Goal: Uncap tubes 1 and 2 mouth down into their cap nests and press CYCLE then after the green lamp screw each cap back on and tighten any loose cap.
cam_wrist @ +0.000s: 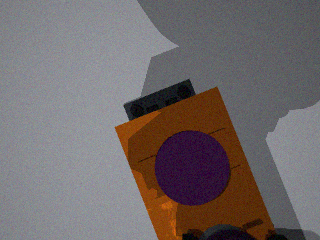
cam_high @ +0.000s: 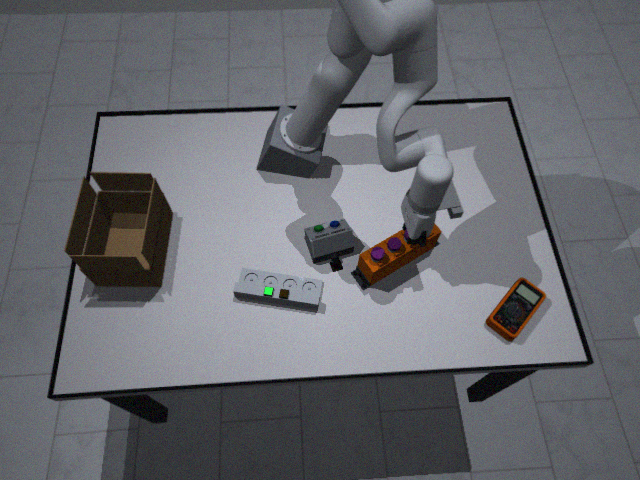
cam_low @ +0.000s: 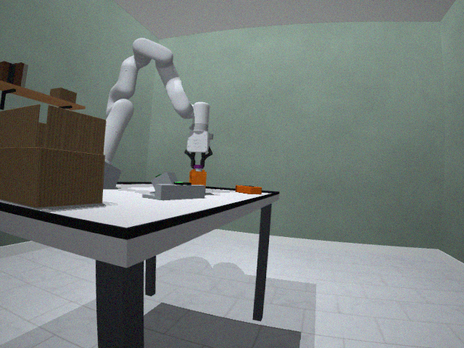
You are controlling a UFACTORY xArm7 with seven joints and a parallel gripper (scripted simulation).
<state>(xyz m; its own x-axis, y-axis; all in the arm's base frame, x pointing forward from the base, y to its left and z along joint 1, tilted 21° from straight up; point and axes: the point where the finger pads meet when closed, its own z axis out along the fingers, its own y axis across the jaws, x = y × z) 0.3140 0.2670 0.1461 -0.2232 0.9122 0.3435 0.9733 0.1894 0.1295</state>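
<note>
Right now my hand is 10 mm above the purple cap. Also, from my hand: tube 1: 40 mm to the left, 30 mm behind, 10 mm below; then blue key: 190 mm to the right, 60 mm below, 50 mm behind; then grey key housing: 210 mm to the right, 80 mm below, 20 mm behind.
</note>
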